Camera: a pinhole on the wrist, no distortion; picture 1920 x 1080 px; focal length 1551.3 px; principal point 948.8 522.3 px. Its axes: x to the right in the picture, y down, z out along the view. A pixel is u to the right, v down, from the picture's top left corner.
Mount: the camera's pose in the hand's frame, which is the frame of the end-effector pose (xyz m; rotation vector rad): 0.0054 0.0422 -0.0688 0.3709 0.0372 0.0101
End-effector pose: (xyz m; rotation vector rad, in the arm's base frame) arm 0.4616 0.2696 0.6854 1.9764 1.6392 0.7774
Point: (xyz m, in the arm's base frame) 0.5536 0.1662 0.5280
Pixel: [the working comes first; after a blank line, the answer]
In the camera's frame: -0.1253 0.0335 0.2465

160 733
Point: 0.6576 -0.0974 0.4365
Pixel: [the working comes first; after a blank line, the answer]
In the camera's frame: -0.3860 0.1434 0.3392

outside the picture
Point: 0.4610 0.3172 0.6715
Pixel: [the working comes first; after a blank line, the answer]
In the camera's frame: 0.0356 -0.0281 0.0972

1517 74
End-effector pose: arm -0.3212 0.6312 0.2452 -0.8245 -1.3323 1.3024
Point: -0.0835 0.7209 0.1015
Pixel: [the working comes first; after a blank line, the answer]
In the camera's frame: 0.0078 -0.0101 -0.2122

behind the camera
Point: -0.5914 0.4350 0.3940
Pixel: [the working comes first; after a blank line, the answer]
In the camera's frame: -0.1206 -0.0131 0.4271

511 475
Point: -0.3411 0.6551 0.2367
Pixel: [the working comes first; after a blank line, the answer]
In the camera's frame: 0.0166 0.0048 0.0855

1250 610
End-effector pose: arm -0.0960 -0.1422 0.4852 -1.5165 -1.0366 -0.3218
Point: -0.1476 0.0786 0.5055
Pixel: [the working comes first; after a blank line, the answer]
In the camera's frame: 0.0614 0.0363 0.2898

1277 717
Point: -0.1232 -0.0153 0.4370
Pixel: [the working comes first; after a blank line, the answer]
In the camera's frame: -0.0094 0.0583 0.1970

875 981
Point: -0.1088 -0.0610 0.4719
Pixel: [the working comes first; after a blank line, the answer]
In the camera's frame: 0.0061 0.0224 0.1524

1011 750
